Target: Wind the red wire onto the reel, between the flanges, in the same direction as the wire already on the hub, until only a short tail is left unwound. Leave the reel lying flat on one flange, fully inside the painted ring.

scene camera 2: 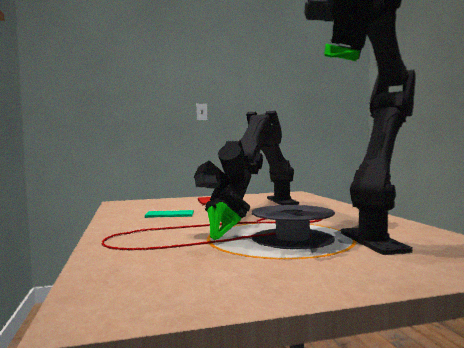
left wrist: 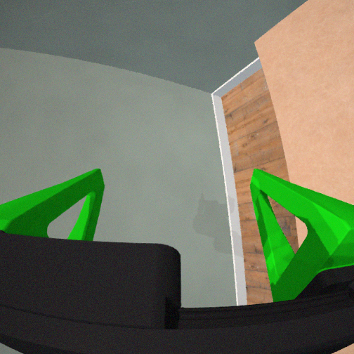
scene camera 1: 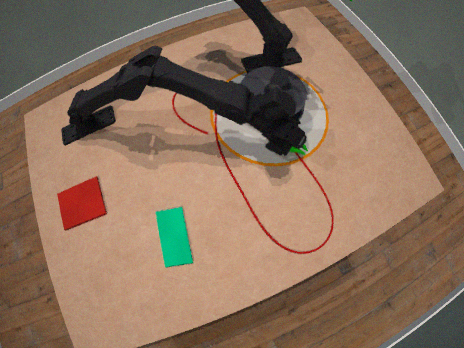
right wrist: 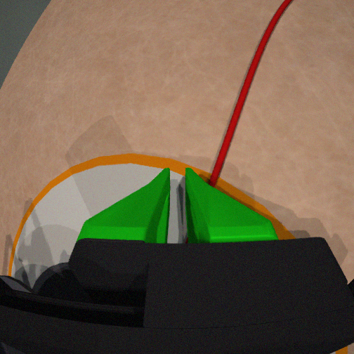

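Where they show: left gripper, fingertip midpoint: (scene camera 2: 332, 28); right gripper, fingertip midpoint: (scene camera 2: 214, 238) (scene camera 1: 305, 152); left arm's base, origin of the base link: (scene camera 2: 372, 241) (scene camera 1: 272, 60); right arm's base, origin of the base link: (scene camera 2: 282, 201) (scene camera 1: 87, 126).
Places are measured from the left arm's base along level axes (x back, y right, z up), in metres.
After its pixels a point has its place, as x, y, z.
The dark reel (scene camera 1: 287, 82) {-0.151, 0.021, 0.065} (scene camera 2: 295, 212) {-0.152, 0.096, 0.058} lies flat on one flange within the orange painted ring (scene camera 1: 327, 120) {-0.276, -0.064, 0.000} (scene camera 2: 282, 258) {-0.237, -0.079, 0.000}. The red wire (scene camera 1: 250, 207) {-0.448, 0.249, 0.004} (scene camera 2: 150, 247) {-0.500, 0.047, 0.004} (right wrist: 246, 95) runs from beside the hub in a long loop across the table. It passes behind the right arm to a loose end at the picture's middle. My right gripper (scene camera 1: 302, 149) {-0.357, 0.055, 0.015} (scene camera 2: 215, 237) {-0.357, 0.055, 0.015} (right wrist: 177, 176) is shut low at the ring's edge. The wire runs behind one finger and does not look pinched. My left gripper (scene camera 2: 342, 51) (left wrist: 176, 176) is open, high above the table. Windings on the hub are hidden.
A red square (scene camera 1: 82, 203) {-0.289, 0.697, 0.010} and a green rectangle (scene camera 1: 174, 237) {-0.462, 0.456, 0.008} (scene camera 2: 169, 214) {-0.461, 0.424, 0.008} lie on the table away from the wire. The right forearm (scene camera 1: 200, 92) {-0.242, 0.292, 0.248} spans above the table and covers part of the reel. The left arm's base (scene camera 2: 380, 241) {-0.003, -0.036, 0.010} stands beside the ring.
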